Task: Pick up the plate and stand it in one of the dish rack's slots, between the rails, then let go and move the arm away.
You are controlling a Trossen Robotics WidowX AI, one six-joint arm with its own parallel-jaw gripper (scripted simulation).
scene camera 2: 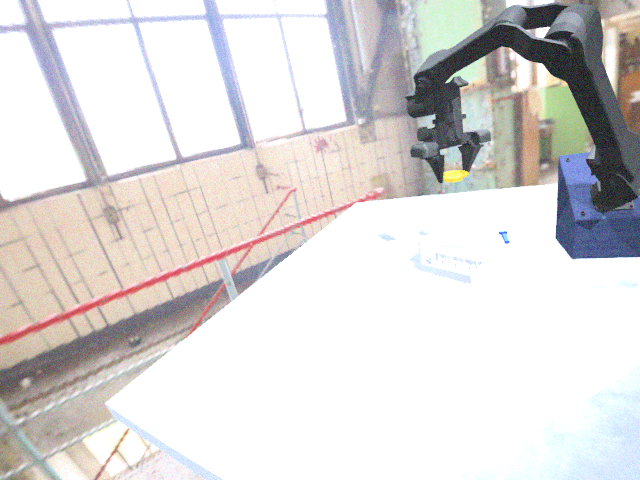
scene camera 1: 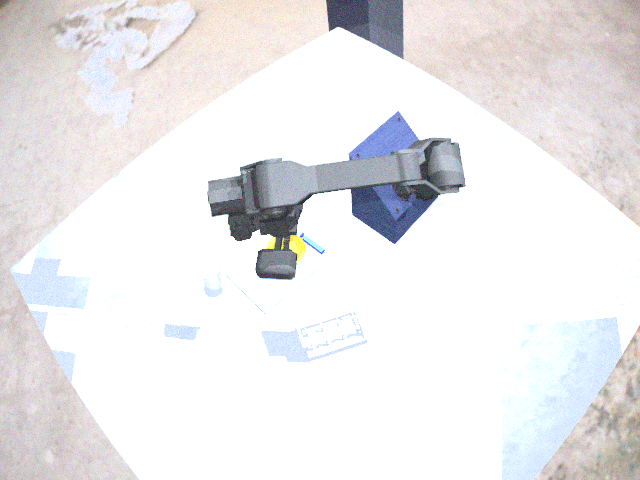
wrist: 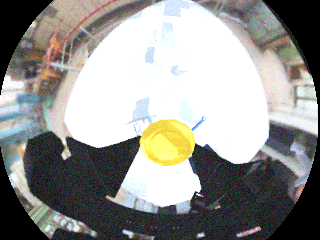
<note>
My gripper [scene camera 1: 286, 252] carries a yellow plate [wrist: 167, 142].
My gripper shows as well in scene camera 2 [scene camera 2: 453, 179] and in the wrist view [wrist: 167, 142].
</note>
